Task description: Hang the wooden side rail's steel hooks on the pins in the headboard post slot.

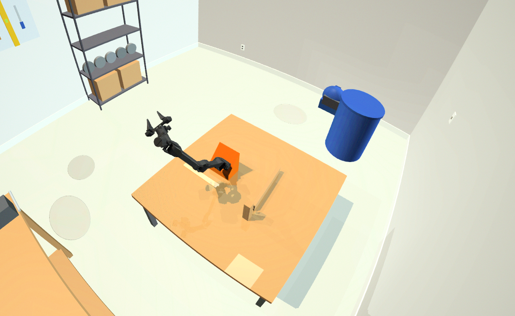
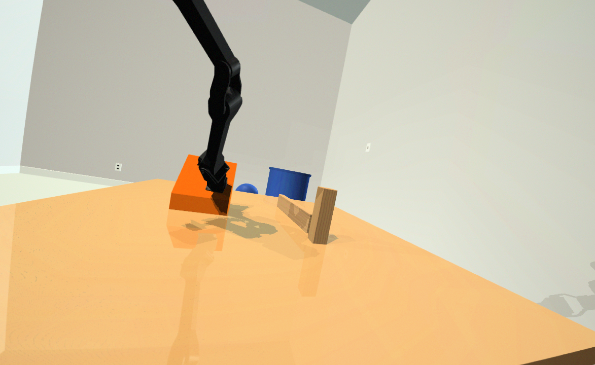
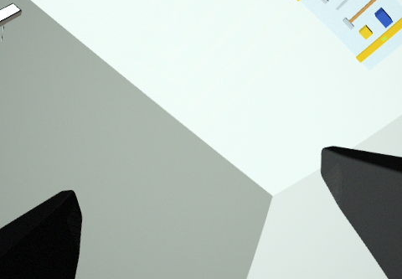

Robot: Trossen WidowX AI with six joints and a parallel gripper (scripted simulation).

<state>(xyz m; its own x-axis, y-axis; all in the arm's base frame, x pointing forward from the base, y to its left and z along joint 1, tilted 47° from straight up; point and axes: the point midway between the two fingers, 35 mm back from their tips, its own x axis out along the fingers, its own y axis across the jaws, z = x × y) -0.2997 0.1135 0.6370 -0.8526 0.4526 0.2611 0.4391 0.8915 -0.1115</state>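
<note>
The headboard post lies 67 cm ahead of my gripper tip, 57 cm below it and 18 cm to the left of it.
</note>
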